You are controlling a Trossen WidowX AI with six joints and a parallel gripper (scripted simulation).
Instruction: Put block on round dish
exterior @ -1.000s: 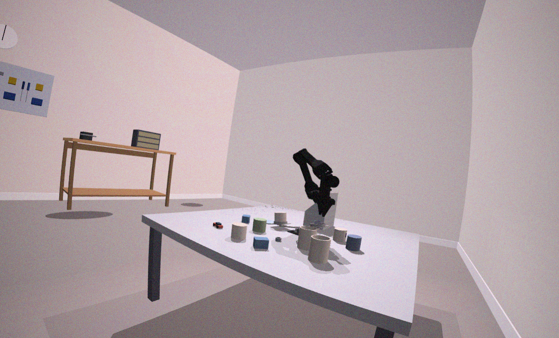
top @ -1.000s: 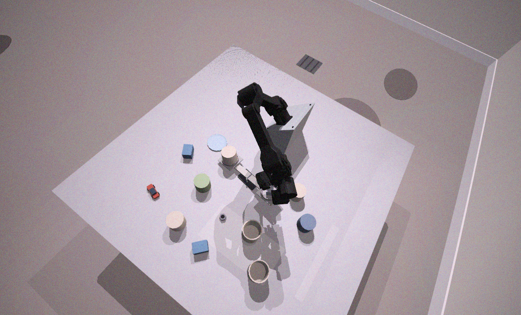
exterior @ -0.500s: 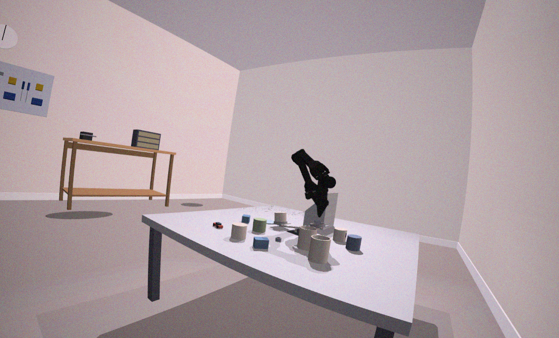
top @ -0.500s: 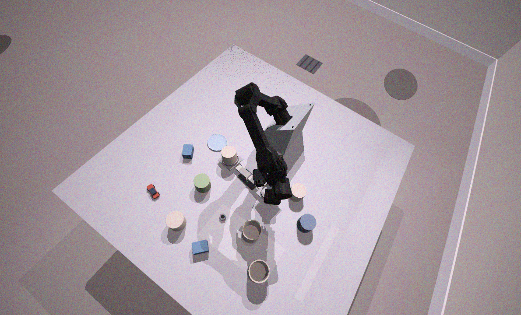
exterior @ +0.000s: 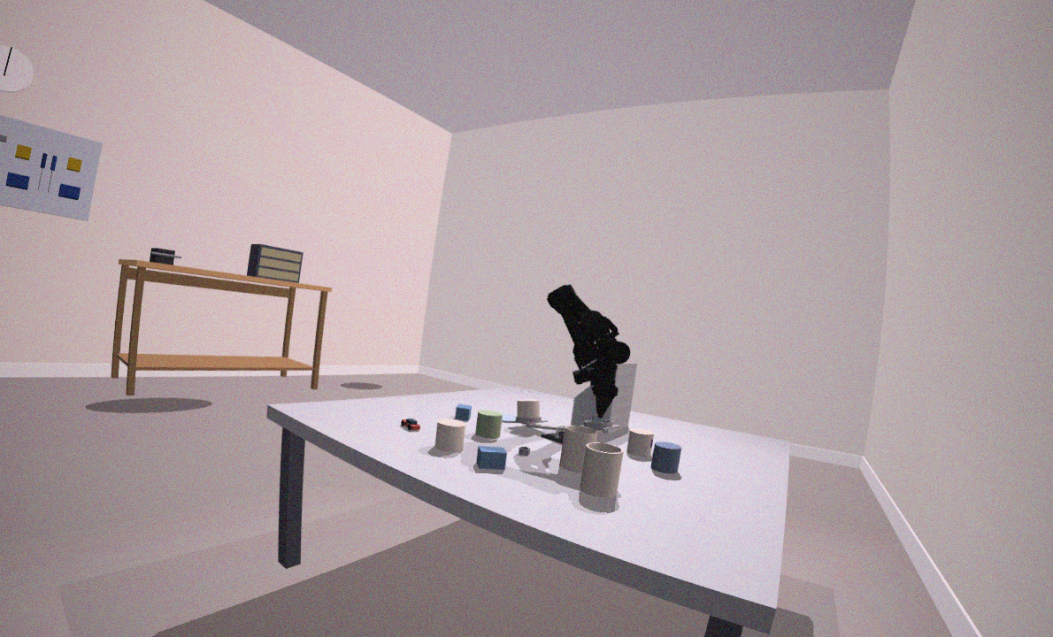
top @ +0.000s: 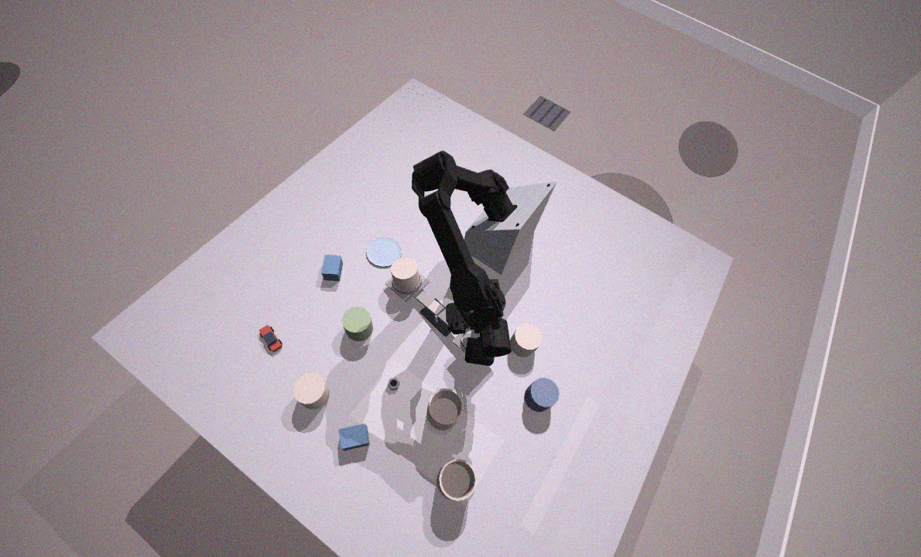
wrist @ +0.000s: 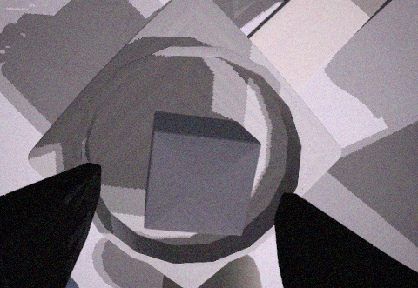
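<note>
Now: gripper tip 1 cm above the grey block. From my gripper tip the other things lie so: blue cylinder (1 cm behind, 19 cm to the left, 6 cm below); then dark piece (20 cm ahead, 9 cm to the right, 9 cm below); then balance (1 cm behind, 12 cm to the right, 6 cm below).
</note>
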